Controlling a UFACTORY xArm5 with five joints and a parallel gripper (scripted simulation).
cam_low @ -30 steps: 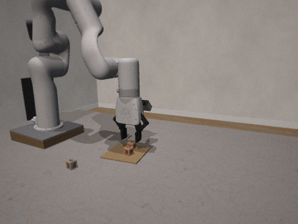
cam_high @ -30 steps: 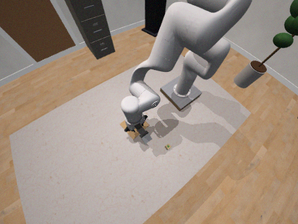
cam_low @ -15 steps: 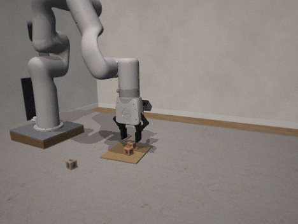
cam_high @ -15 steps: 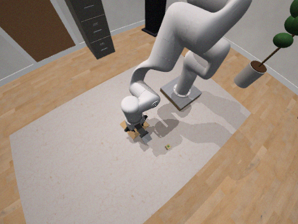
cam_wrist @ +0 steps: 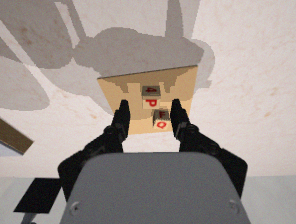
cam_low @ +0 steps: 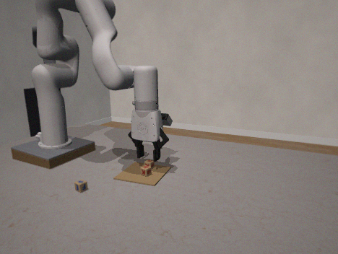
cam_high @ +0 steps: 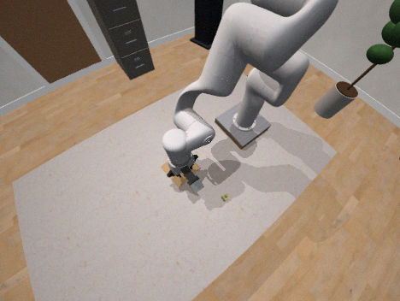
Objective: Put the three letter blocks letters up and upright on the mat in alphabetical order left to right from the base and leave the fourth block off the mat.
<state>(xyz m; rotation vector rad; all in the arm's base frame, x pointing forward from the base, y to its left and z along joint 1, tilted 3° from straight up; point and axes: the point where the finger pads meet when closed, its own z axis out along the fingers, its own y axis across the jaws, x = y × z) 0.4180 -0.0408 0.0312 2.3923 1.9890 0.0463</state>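
My hand is 50 mm above the tan mat and 40 mm to the left of it. From my hand the other things lie so: blue-lettered block: 190 mm to the right, 130 mm behind, 40 mm below.
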